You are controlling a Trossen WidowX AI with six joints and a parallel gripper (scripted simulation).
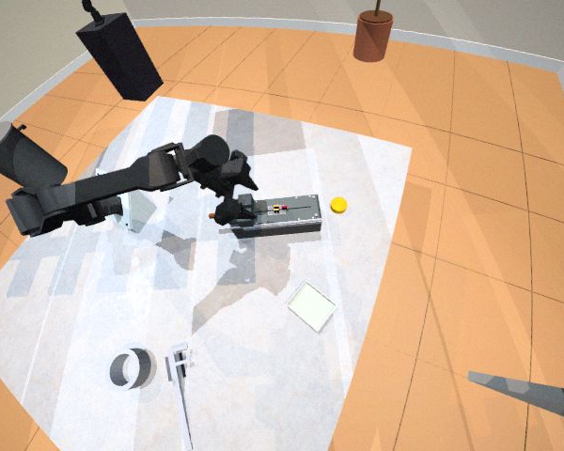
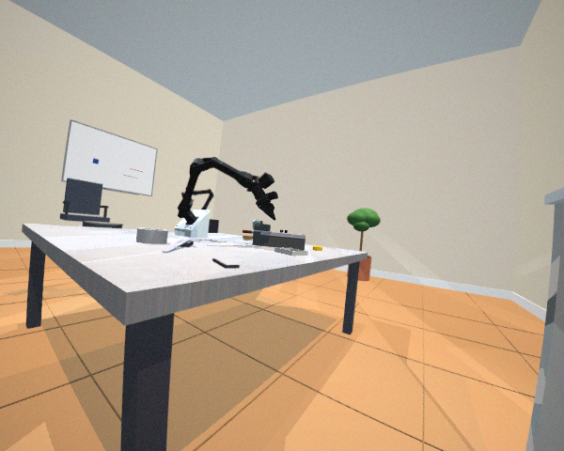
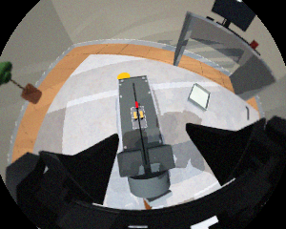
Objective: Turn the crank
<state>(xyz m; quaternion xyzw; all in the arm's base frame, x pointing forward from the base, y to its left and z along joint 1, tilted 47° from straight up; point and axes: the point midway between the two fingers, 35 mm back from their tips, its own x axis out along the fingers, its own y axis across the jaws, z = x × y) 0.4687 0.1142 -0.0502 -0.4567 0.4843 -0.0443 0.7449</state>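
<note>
Now: the orange-brown crank handle 140 mm behind my gripper tip, 40 mm to the right of it and 80 mm below it. The rest, counted from my gripper tip: pale square tile 210 mm ahead, 180 mm to the right, 140 mm below; red pointer 60 mm ahead, 40 mm to the left, 60 mm below; yellow disc 200 mm ahead, 140 mm to the left, 130 mm below.
</note>
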